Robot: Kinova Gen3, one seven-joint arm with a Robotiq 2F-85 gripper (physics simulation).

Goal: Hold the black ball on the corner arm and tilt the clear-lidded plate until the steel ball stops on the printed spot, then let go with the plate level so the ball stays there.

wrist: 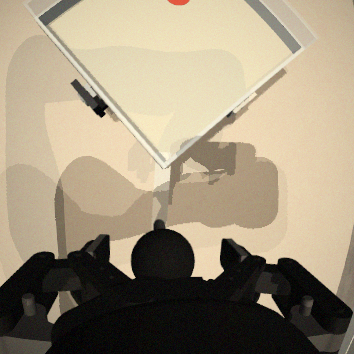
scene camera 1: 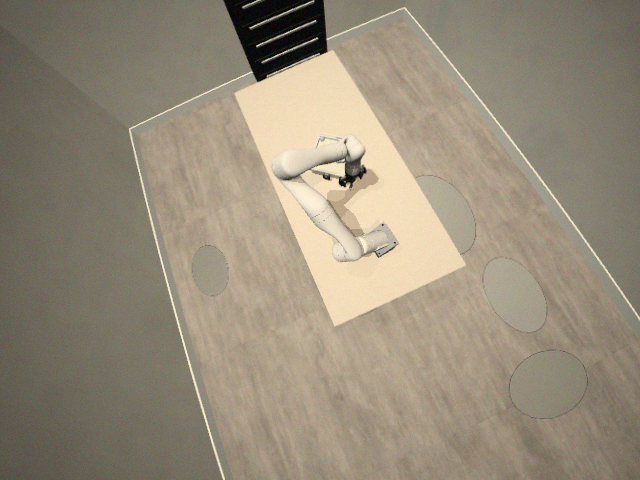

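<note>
The clear-lidded plate (scene camera 1: 330,168) (wrist: 140,80) has a cream floor and pale rim, with one corner toward my gripper in the wrist view. The red printed spot (wrist: 178,2) is cut off by the top edge. The steel ball does not show in either view. A pale corner arm (wrist: 158,200) runs from the near corner to the black ball (wrist: 162,257). My gripper (scene camera 1: 351,186) (wrist: 165,248) is open, with one finger on each side of the black ball in the wrist view and a gap on both sides. The gripper's body hides the ball's lower edge.
A black clip-like part (wrist: 89,98) sits on the plate's left side. My arm's base (scene camera 1: 388,240) stands on the beige table top (scene camera 1: 315,93). A black drawer unit (scene camera 1: 284,32) stands at the far end. Flat grey discs (scene camera 1: 514,294) (scene camera 1: 210,270) lie on the floor.
</note>
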